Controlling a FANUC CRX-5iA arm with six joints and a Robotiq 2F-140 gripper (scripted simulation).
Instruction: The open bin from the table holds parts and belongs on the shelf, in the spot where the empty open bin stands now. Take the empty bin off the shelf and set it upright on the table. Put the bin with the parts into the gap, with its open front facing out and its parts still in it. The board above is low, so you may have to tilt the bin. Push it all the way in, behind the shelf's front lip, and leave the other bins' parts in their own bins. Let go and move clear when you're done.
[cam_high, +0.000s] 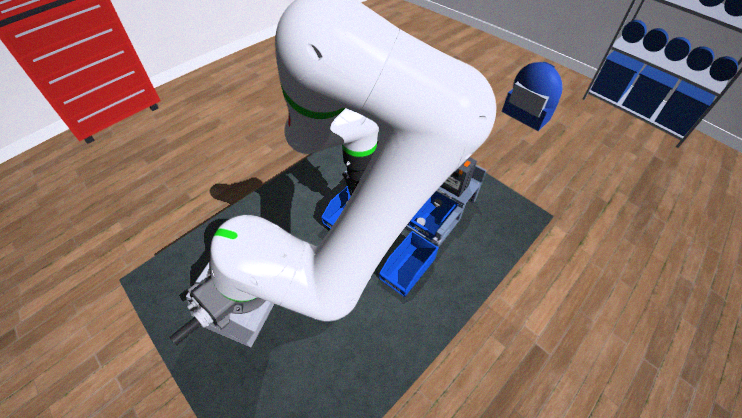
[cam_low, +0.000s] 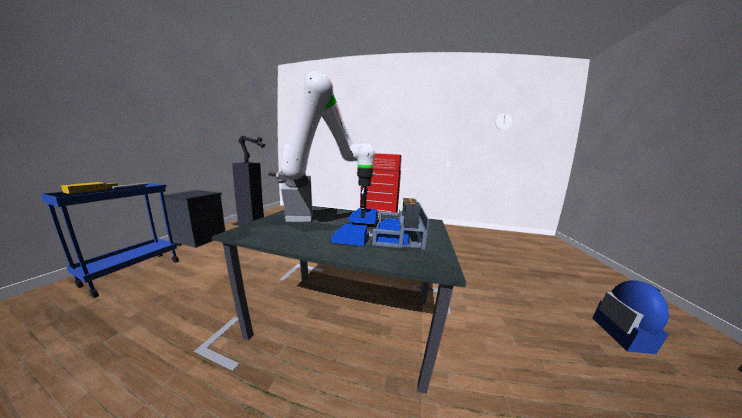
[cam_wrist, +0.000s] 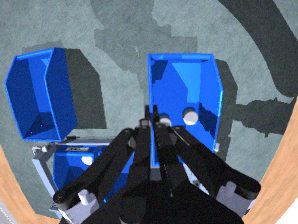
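The shelf lies 21 cm ahead of my hand, 7 cm to the right of it and 4 cm below it.
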